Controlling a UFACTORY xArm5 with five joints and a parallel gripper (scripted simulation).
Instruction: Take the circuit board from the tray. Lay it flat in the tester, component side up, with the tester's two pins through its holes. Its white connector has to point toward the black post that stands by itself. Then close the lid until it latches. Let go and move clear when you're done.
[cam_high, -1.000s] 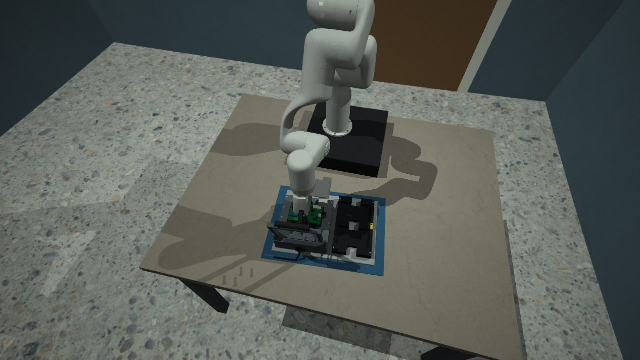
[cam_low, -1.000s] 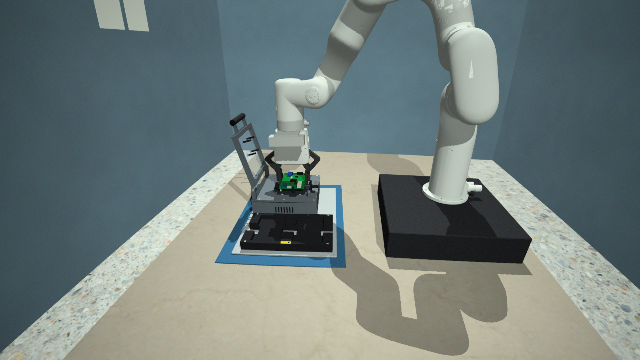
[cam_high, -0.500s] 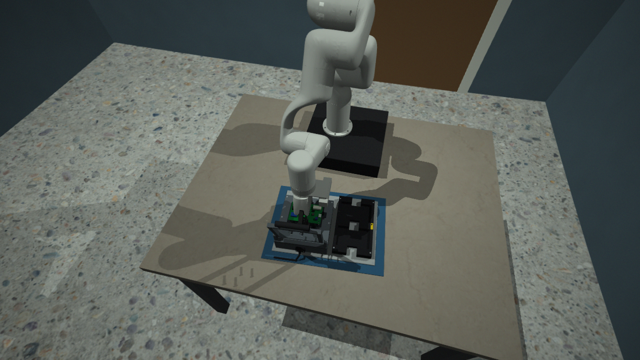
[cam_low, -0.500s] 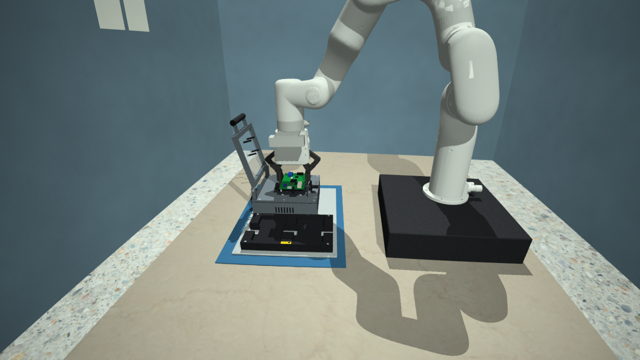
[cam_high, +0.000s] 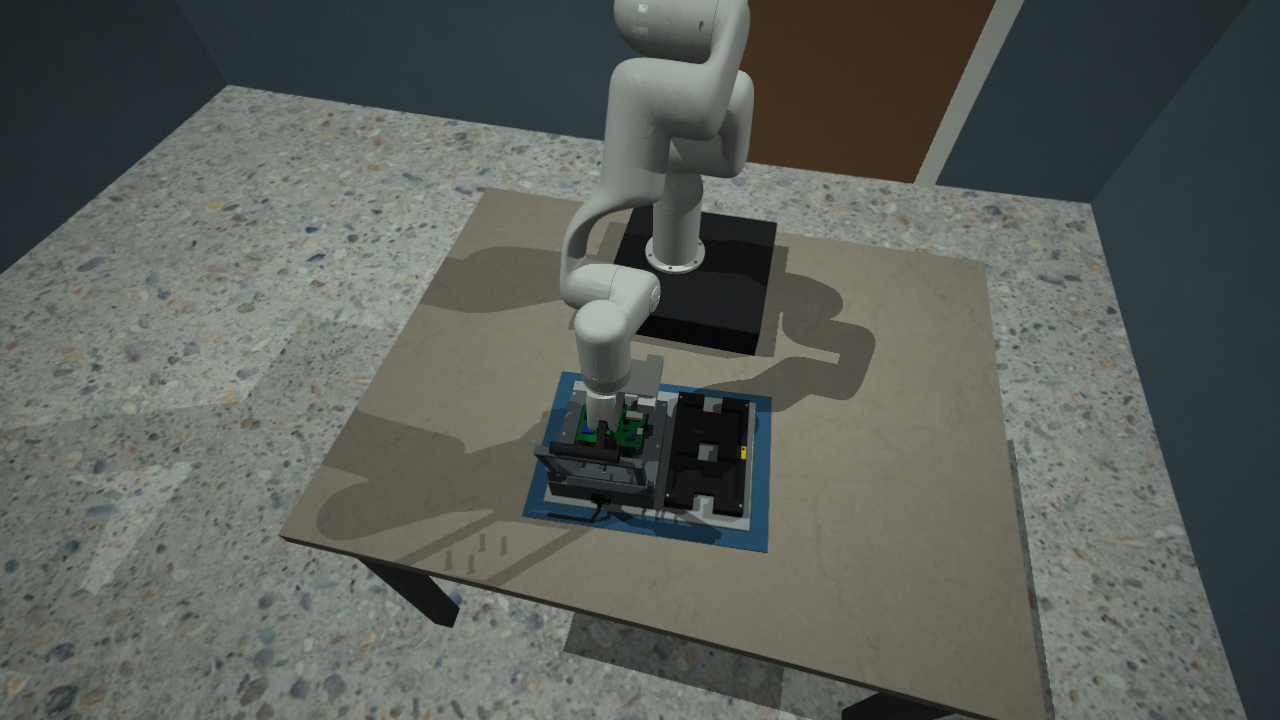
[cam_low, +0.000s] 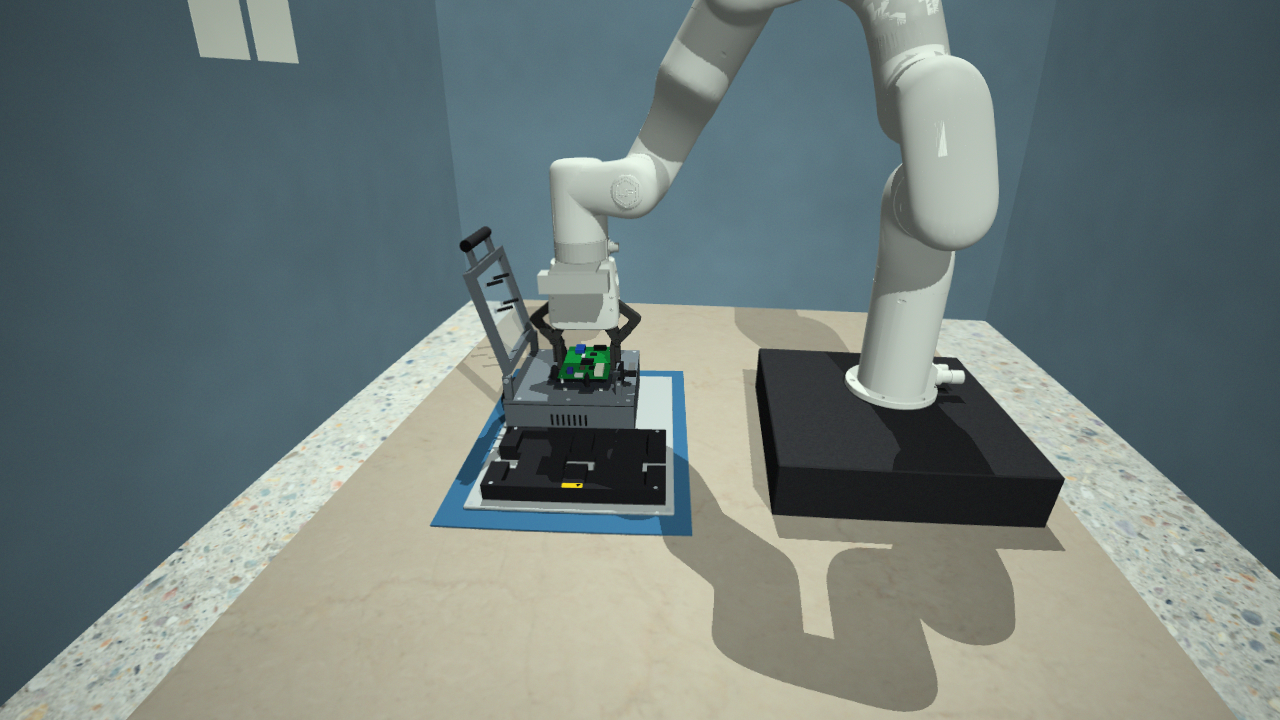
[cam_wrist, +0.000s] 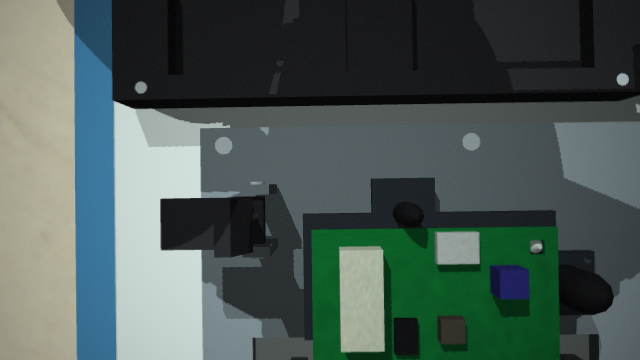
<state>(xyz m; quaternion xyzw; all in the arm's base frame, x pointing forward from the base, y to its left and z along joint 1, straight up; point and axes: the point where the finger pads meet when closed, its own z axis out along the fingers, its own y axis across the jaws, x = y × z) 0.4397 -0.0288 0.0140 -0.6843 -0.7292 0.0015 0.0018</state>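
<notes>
My hand is right at the green circuit board. Also, from my hand: framed lid: 120 mm ahead, 10 mm to the left, 100 mm above; grey tester: 30 mm ahead, 40 mm to the left, 30 mm above; black nest: 10 mm ahead, 10 mm to the left, 10 mm below.
</notes>
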